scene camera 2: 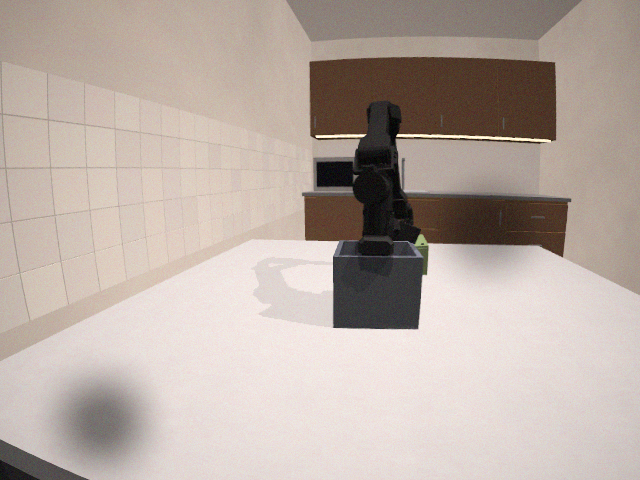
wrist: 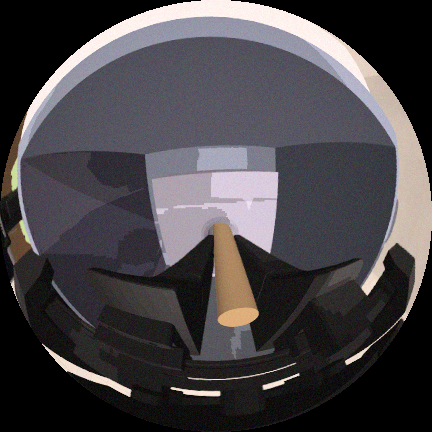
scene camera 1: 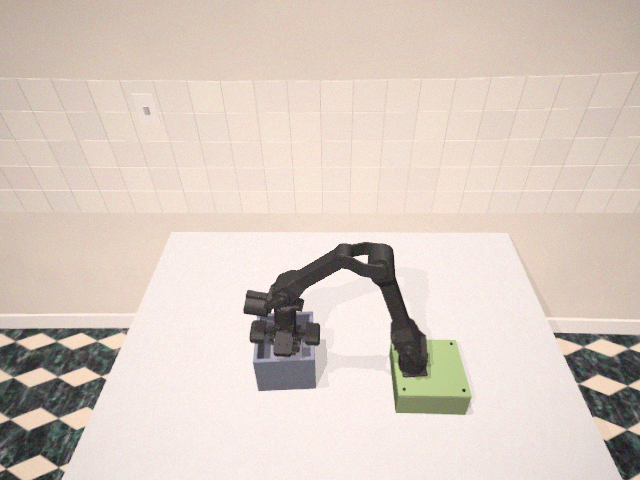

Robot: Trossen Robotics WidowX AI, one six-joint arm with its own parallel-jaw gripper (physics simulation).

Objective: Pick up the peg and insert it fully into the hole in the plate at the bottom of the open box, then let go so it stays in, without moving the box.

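Frame: origin at the arm's base, x up, y right, z ahead, level; centimetres.
Seen in the pictures: gripper, between the fingertips: (wrist: 223, 240); arm's base, origin of its link: (scene camera 1: 412, 366).
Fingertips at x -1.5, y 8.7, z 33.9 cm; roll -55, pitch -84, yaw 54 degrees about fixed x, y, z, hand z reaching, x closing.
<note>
Offsets run from my fingertips to a thing's top centre. "spot": to the spot under its first point. Level surfaces: height alone.
My gripper (wrist: 223, 240) is shut on the peg {dx +6.3, dy -0.4, dz -0.1 cm} (wrist: 234, 280), a tan round rod, near its lower part. The gripper body is partly down inside the open box, and its fingers are hidden in both scene views. The blue-grey box {dx +7.1, dy -0.1, dz -0.2 cm} (scene camera 1: 285, 375) (scene camera 2: 377, 294) (wrist: 210, 90) stands upright on the table. The pale plate {dx -0.6, dy -0.1, dz -0.2 cm} (wrist: 255, 189) lies at its bottom in the wrist view. The peg's far end overlaps the grey-rimmed hole {spot: dx -0.8, dy -0.6, dz -1.0 cm} (wrist: 207, 229) in that view, mostly covering it. I cannot tell whether the tip is over the hole or inside it. The peg does not show in the scene views.
The arm's base stands on a green block (scene camera 1: 442, 369) (scene camera 2: 424, 255) (wrist: 14, 175), to the right of the box in scene camera 1. The box's high walls surround the fingers. The white table {dx -6.7 cm} (scene camera 1: 351, 434) (scene camera 2: 310, 392) carries both. A tiled wall stands behind the table.
</note>
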